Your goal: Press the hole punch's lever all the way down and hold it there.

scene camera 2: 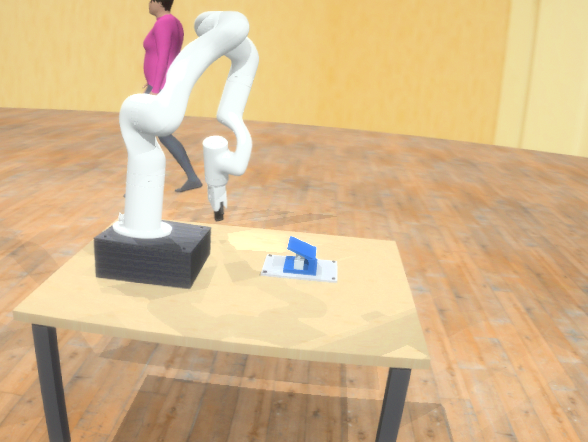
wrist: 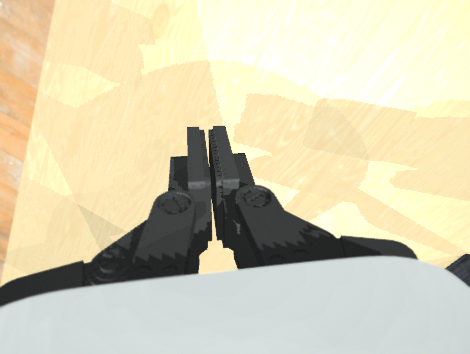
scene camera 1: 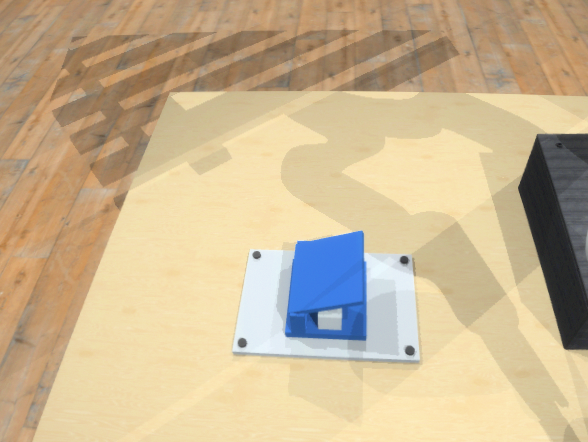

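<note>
The blue hole punch is fixed on a white plate. Its blue lever is raised and tilted, with its high end on the side facing the robot's base. A light grey block shows under the lever. My gripper is shut and empty, pointing down. In scene camera 2 it hangs above the table's far part, to the left of the punch and well apart from it. The gripper does not show in scene camera 1, and the punch does not show in the wrist view.
The arm's base stands on a black block on the wooden table. Dark bolt heads sit at the corners of the white plate. A person in a pink top is on the floor behind the arm.
</note>
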